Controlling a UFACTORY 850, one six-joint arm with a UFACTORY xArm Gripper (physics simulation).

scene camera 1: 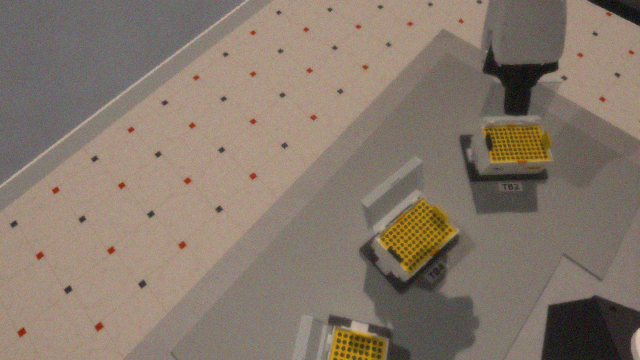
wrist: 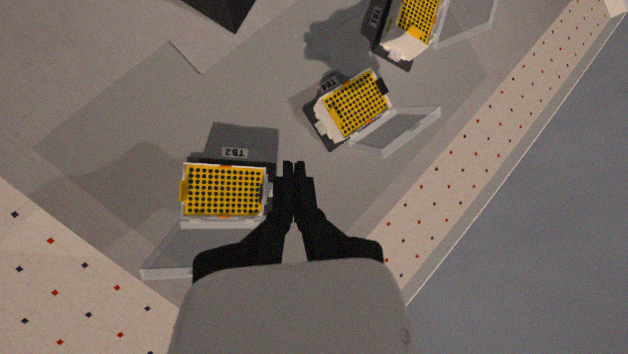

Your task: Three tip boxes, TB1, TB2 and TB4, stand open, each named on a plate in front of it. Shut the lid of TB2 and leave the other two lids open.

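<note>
Tip box TB2 (scene camera 1: 517, 144) (wrist: 223, 190), a white box with a yellow perforated top, stands open. Its clear lid (scene camera 1: 494, 100) (wrist: 167, 273) leans back from the hinge side. My gripper (scene camera 1: 516, 114) (wrist: 292, 172) is shut and empty. In the scene view it overlaps the middle of that lid; in the wrist view its tips show beside TB2's right end, and it hides part of the lid. Its exact height is unclear. TB4 (scene camera 1: 417, 237) (wrist: 356, 102) stands open, its lid (scene camera 1: 393, 185) (wrist: 400, 127) raised. TB1 (scene camera 1: 357, 345) (wrist: 417, 20), cut by both views' edges, is open, its lid (scene camera 1: 306, 340) (wrist: 467, 20) raised.
A black block (scene camera 1: 575, 325) (wrist: 225, 12) stands on the side of the name plates, away from the boxes. The grey table surface (scene camera 1: 300, 260) (wrist: 125, 115) carries the boxes. Beyond its edge lies a tiled floor (scene camera 1: 170, 175) (wrist: 40, 265) with red and dark marks.
</note>
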